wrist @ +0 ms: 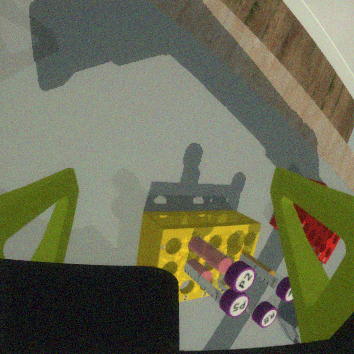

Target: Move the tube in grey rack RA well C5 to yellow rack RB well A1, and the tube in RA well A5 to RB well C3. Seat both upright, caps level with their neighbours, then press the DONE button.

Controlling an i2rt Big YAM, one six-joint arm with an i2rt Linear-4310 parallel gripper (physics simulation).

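Places are measured from the arm's base along level axes (x ahead, y left, z up), in centimetres.
Pixels of known places: gripper, fingertip midpoint: (174, 178).
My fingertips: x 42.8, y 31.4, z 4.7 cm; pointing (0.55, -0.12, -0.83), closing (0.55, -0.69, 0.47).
Note:
For each thing: its top centre in the pictures, then the offset to it from my fingertips. "spot": a spot on its surface instead. Level surfaces: height alone.
- yellow rack, middle of its top: (210, 263) dx -4.1, dy -15.6, dz -9.9 cm
- marked P2, surface spot: (240, 276) spot: dx -2.9, dy -11.4, dz -2.4 cm
- marked P5, surface spot: (234, 303) spot: dx -5.0, dy -12.7, dz -2.4 cm
- purple cap, middle of its top: (292, 292) dx -1.9, dy -20.0, dz -2.4 cm
- red rack, middle of its top: (325, 226) dx +8.6, dy -33.2, dz -9.9 cm
- grey table surface, its level: dz -14.9 cm
The yellow rack (150, 240) stands at the lower middle of the wrist view, with open wells in its top. Tubes with purple caps stand in or beside it: one marked P2 (240, 276), one marked P5 (234, 303), and one whose mark looks like R8 (265, 314). Another purple cap (285, 289) is partly behind the right finger. My gripper (174, 178) is wide open with nothing between its fingers. The yellow rack lies beyond the fingers, between them in the view. The grey rack and the DONE button do not show. The lower left is hidden by a black part.
A red rack (320, 240) is at the right, partly hidden by the right finger. The grey table surface (115, 120) carries broad arm shadows and shadows of the rack and tubes. A wooden edge strip (280, 85) runs along the upper right.

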